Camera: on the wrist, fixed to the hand. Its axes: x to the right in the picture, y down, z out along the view.
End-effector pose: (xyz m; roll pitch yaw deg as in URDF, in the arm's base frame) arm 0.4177 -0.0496 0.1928 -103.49 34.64 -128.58
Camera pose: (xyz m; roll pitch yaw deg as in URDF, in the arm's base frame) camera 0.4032 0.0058 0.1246 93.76 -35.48 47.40
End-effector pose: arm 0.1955 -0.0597 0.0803 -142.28 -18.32 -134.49
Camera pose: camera 0.1225 -0.0154 0.0550 129.16 19.63 42.20
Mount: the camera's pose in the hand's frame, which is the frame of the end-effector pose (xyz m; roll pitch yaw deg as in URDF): 0.0106 0.0842 -0.0270 -12.08 -2.97 -178.35
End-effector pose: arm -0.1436 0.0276 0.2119 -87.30 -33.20 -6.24
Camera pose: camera -0.0908 -0.0013 0.1463 73.45 31.37 170.38
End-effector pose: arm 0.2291 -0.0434 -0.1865 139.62 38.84 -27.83
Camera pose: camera 0.2563 -0.1105 -0.1346 -152.15 -35.51 152.99
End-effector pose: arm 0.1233 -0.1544 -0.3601 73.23 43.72 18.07
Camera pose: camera 0.1629 -0.0887 -0.3148 -88.38 -42.91 -157.40
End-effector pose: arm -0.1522 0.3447 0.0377 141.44 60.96 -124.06
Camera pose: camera -0.2317 0.3146 0.0642 -154.38 -57.61 56.99
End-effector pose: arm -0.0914 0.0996 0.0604 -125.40 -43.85 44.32
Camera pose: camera -0.0102 0.0799 0.0295 110.09 44.13 -140.39
